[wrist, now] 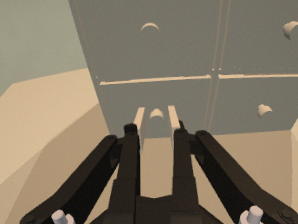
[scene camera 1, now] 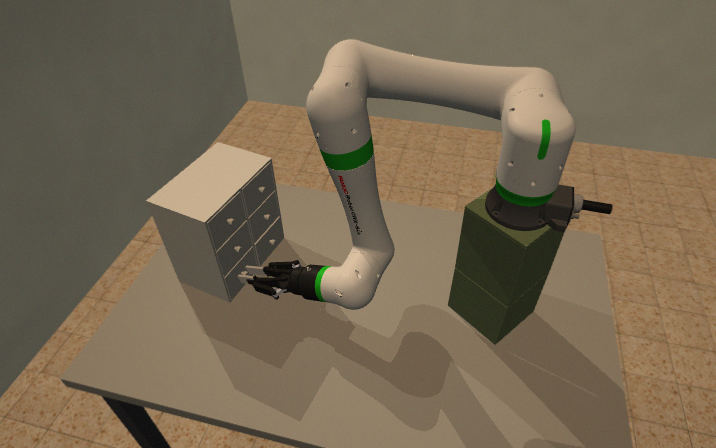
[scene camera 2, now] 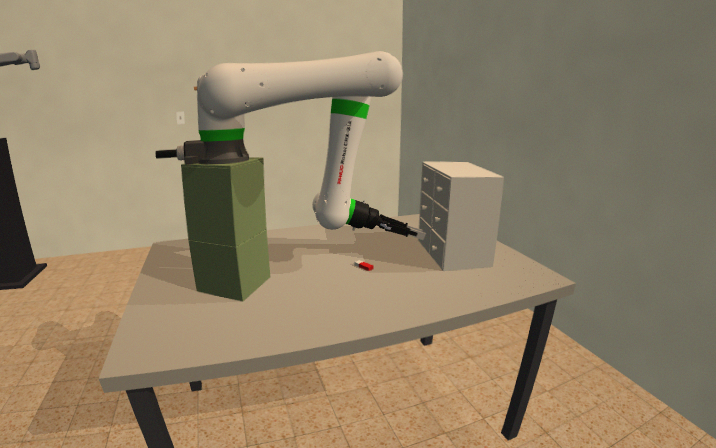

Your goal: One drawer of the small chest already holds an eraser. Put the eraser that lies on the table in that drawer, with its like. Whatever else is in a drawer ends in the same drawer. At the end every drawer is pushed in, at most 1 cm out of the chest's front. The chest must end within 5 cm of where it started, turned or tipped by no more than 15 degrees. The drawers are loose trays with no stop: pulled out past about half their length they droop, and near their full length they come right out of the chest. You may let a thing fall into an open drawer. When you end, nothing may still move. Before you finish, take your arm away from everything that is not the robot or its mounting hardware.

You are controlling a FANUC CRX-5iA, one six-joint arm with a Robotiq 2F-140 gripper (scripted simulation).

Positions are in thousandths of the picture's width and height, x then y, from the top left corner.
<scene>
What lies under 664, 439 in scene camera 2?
A small pale chest.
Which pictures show my gripper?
The wrist view, scene camera 1 and scene camera 2: all of them.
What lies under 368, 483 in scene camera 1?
A drawer.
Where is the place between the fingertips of my gripper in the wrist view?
At 525, 520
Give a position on a small pale chest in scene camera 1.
At 253, 468
</scene>
